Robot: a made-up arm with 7 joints.
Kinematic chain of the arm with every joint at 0, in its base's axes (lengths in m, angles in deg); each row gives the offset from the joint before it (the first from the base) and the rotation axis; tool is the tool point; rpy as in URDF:
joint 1: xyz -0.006 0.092 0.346 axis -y
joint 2: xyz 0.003 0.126 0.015 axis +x
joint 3: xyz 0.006 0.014 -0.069 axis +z
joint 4: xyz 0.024 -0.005 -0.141 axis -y
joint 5: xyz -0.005 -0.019 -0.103 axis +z
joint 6: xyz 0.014 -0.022 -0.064 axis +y
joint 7: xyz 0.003 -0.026 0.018 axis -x
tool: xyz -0.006 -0.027 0.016 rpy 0 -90 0
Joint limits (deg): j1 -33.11..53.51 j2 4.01..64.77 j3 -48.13..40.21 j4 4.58..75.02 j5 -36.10..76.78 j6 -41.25..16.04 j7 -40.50..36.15
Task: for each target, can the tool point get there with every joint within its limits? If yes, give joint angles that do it. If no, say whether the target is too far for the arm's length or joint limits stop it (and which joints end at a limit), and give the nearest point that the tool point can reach.
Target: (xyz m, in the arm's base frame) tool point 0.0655 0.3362 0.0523
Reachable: yes | joints 3.67 39.77 -30.30 24.24 28.88 -18.57 20.64
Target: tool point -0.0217 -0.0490 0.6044
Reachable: no: joint limits stop it (at a limit: joint 1, joint 2, joint 4, joint 6) | nearest point 0.2016 0.0881 0.3403 | short by 0.372 m
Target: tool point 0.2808 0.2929 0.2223
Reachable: yes | joints 45.67 40.24 -23.07 68.05 -10.87 -25.82 -24.21
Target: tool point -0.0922 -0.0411 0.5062
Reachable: no: joint limits stop it (at a limit: joint 1, joint 2, joint 3, joint 4, joint 6) | nearest point 0.1906 0.0804 0.3240 | short by 0.358 m
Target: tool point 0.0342 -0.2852 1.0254
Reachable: no: too far | nearest point 0.2289 0.1128 0.3712 | short by 0.790 m
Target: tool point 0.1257 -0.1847 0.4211
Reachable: no: joint limits stop it (at a limit: joint 1, joint 2, joint 3, joint 4, joint 6, joint 7) | nearest point 0.1984 0.0574 0.3064 | short by 0.278 m
